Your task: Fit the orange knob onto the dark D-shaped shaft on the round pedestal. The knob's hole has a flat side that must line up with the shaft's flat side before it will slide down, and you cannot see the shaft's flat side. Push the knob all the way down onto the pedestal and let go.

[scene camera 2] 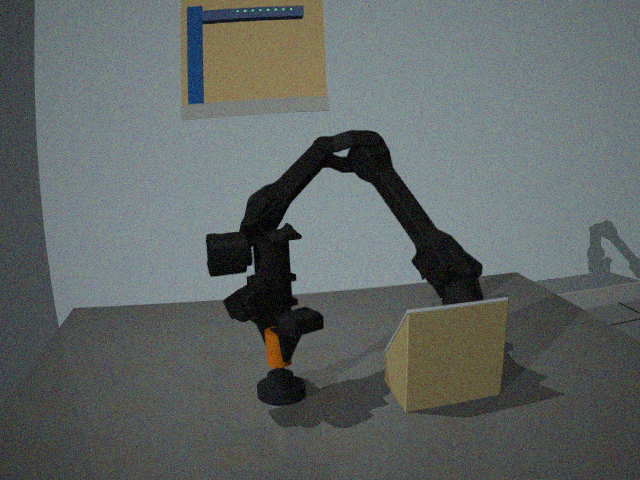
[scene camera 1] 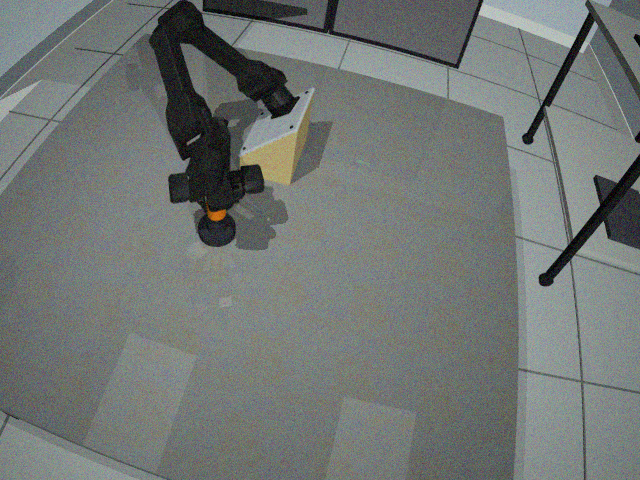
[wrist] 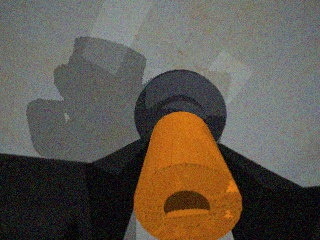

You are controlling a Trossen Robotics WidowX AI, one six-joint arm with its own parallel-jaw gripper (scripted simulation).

My gripper holds an orange knob. Further things: a round dark pedestal.
My gripper shows as well in scene camera 1 and in the wrist view.
